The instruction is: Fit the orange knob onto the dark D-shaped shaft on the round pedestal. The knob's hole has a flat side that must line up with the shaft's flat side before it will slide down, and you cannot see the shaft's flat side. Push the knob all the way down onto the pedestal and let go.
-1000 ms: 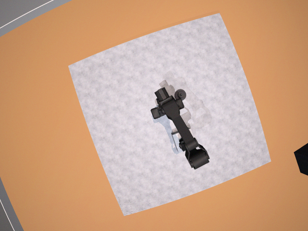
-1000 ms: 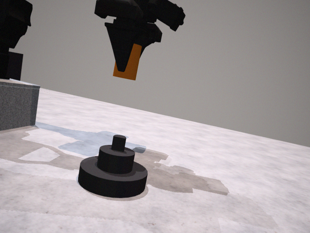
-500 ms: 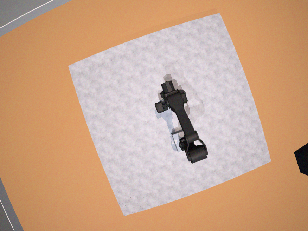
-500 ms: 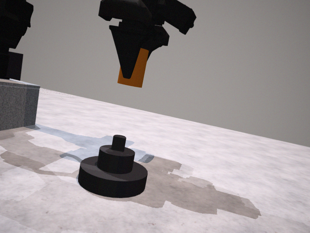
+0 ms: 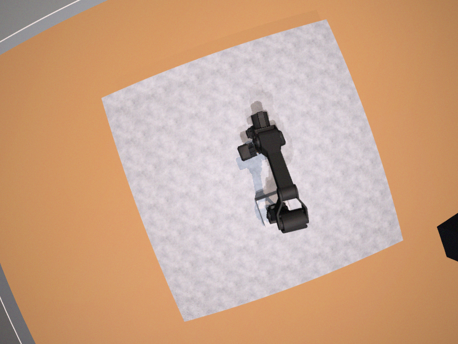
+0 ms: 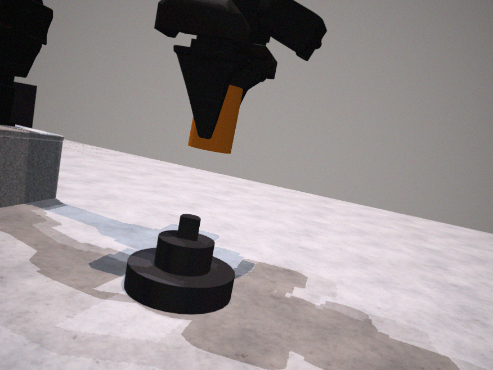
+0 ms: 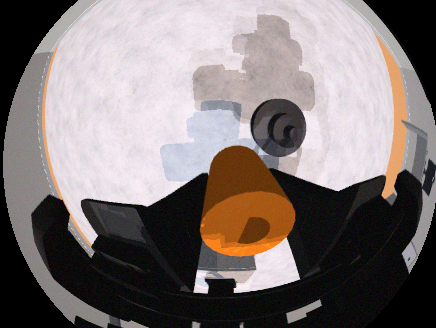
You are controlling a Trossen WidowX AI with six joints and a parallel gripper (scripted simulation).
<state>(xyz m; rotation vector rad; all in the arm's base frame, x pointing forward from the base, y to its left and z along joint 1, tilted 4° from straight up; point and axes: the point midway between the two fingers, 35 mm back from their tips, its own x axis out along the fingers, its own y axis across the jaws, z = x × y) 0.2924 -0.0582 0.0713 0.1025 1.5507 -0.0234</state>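
The round pedestal lies 1 cm ahead of my gripper tip, 7 cm to the right of it and 9 cm below it. The rest, counted from my gripper tip: orange knob 2 cm above.
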